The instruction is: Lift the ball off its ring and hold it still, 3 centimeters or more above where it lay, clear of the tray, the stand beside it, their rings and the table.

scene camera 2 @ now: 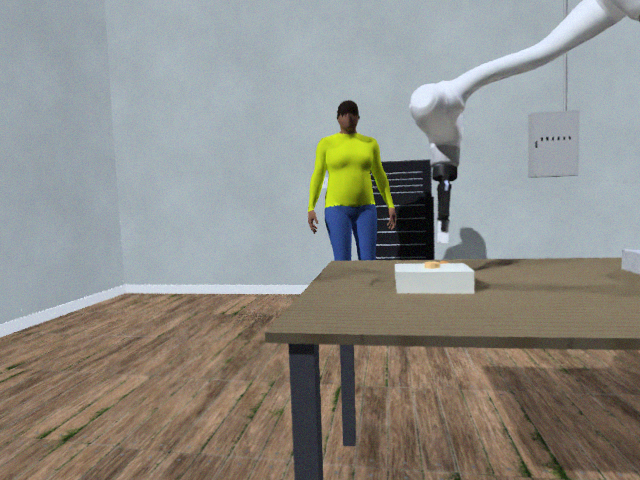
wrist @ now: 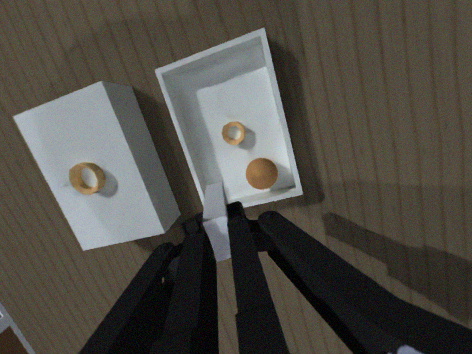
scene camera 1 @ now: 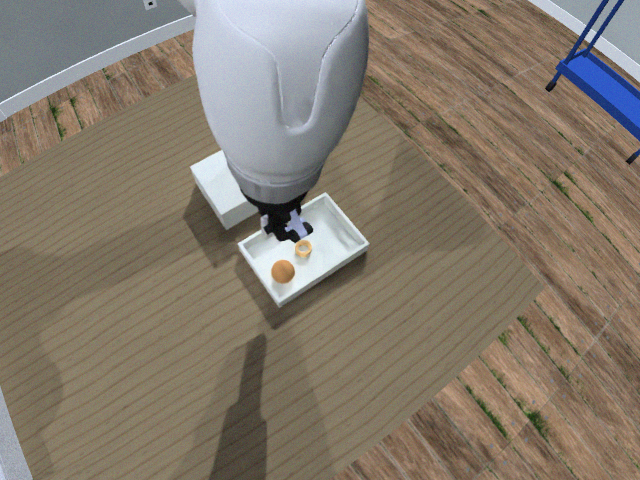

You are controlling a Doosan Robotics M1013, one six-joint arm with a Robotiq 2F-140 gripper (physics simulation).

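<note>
The orange ball lies in the white tray, near one short end and apart from the small tan ring on the tray floor. In scene camera 2 the ball's top barely shows behind the ring. The white stand is beside the tray, with a larger tan ring on top; the arm hides that ring in scene camera 1. My gripper is shut and empty, well above the tray and off to the side of the ball.
The tray and stand are on a wooden table, with a narrow gap between them. The tray walls rise around the ball. A person stands beyond the table, near a black cabinet. A blue cart stands on the floor.
</note>
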